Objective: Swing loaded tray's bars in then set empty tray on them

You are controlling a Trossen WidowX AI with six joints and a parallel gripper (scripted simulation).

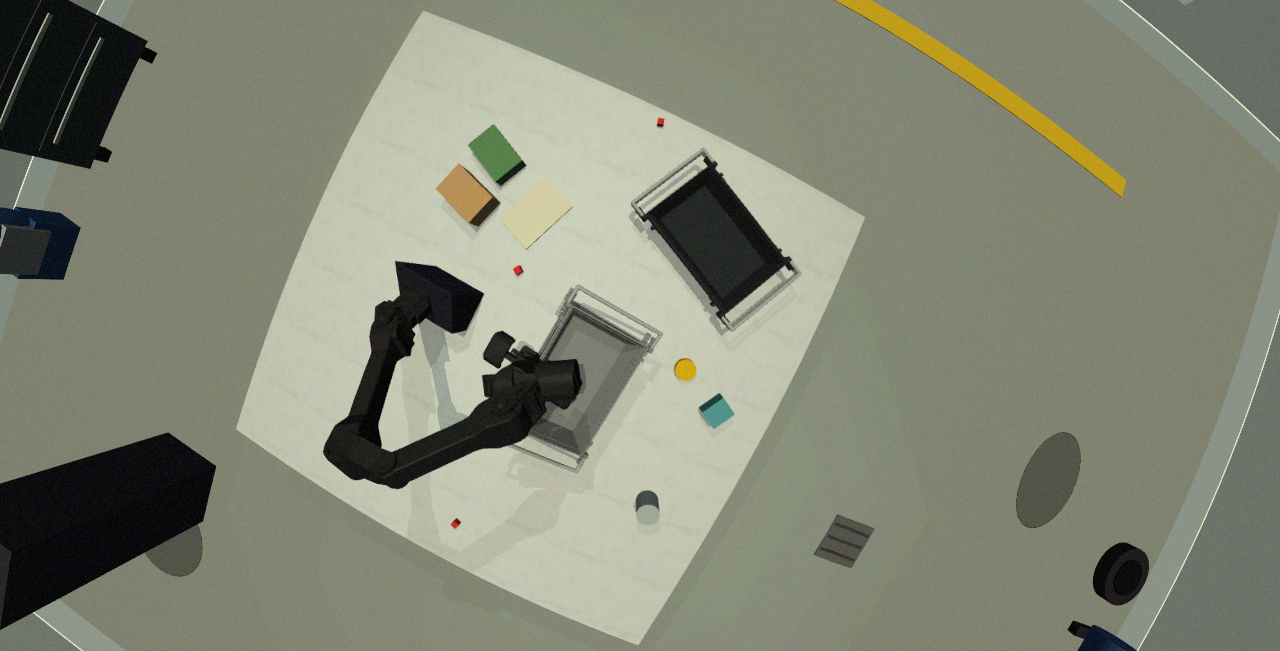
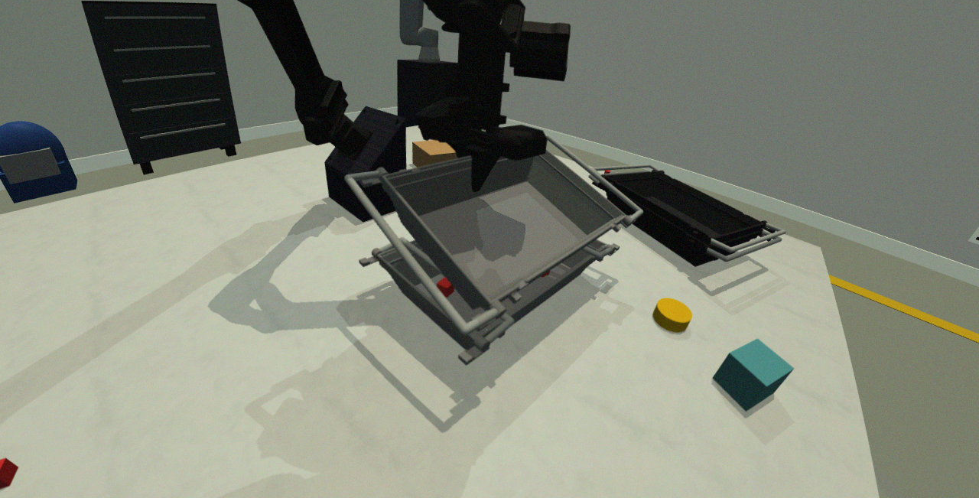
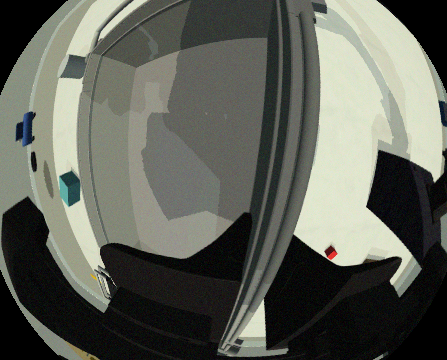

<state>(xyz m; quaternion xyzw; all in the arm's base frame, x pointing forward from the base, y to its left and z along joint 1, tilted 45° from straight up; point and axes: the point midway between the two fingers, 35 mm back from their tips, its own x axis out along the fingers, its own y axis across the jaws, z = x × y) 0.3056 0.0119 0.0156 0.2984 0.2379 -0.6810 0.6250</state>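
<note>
My gripper tip is 8 cm short of the grey tray, 1 cm to the left of it and 1 cm below it. From my gripper tip the other things lie so: cream block: 28 cm to the left, 18 cm behind, 12 cm below; red block: 11 cm below, 8 cm to the right, 3 cm ahead; yellow disc: 29 cm ahead, 12 cm below, 10 cm to the left.
</note>
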